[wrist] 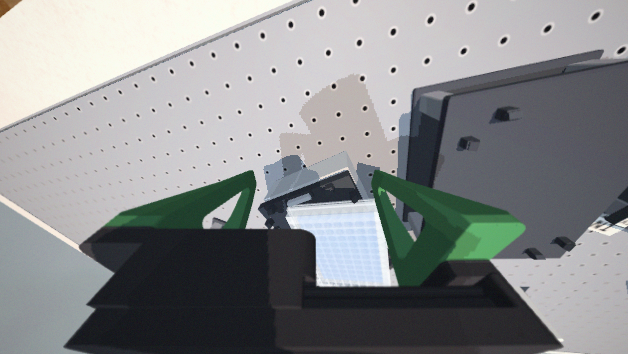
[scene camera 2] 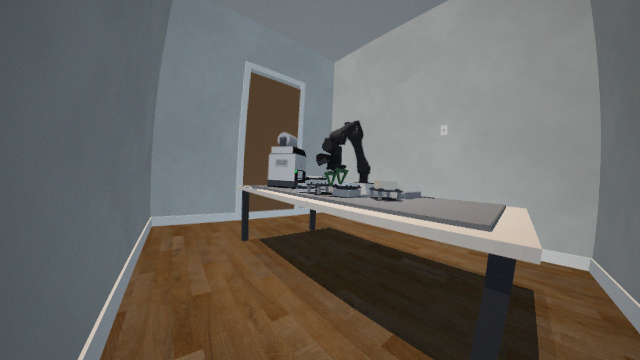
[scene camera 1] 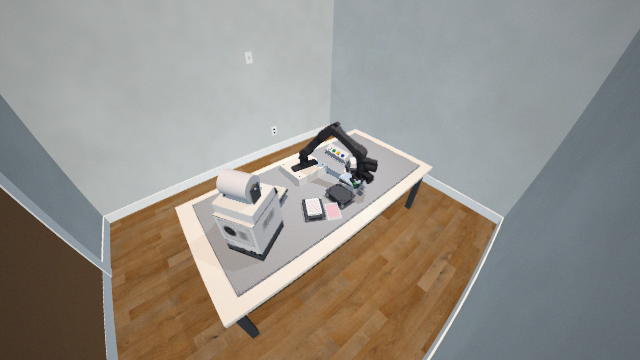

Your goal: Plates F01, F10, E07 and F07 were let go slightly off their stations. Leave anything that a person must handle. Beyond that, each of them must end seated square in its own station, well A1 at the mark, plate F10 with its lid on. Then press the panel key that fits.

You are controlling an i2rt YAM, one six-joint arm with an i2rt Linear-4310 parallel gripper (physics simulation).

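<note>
My gripper (scene camera 1: 357,184) (scene camera 2: 335,183) (wrist: 313,176) is open, fingers pointing down, with its tips around the near end of a dark station (wrist: 330,186). A pale blue well plate (scene camera 1: 346,177) (wrist: 350,245) lies on that station, partly hidden by the gripper body; its edge looks slightly turned against the station's edge. A white plate (scene camera 1: 314,206) with reddish wells sits on another dark station (scene camera 1: 313,218). A pale block-like plate (scene camera 1: 352,162) (scene camera 2: 385,184) sits on a station (scene camera 2: 386,194) behind the wrist. The key panel (scene camera 1: 338,152) has coloured keys. Plate labels are unreadable.
A dark flat-topped unit with small pegs (scene camera 1: 340,194) (wrist: 510,175) stands close beside the right finger. A pink flat piece (scene camera 1: 333,211) lies beside the white plate's station. A large white instrument (scene camera 1: 250,210) (scene camera 2: 286,167) stands at the table's far end from the key panel.
</note>
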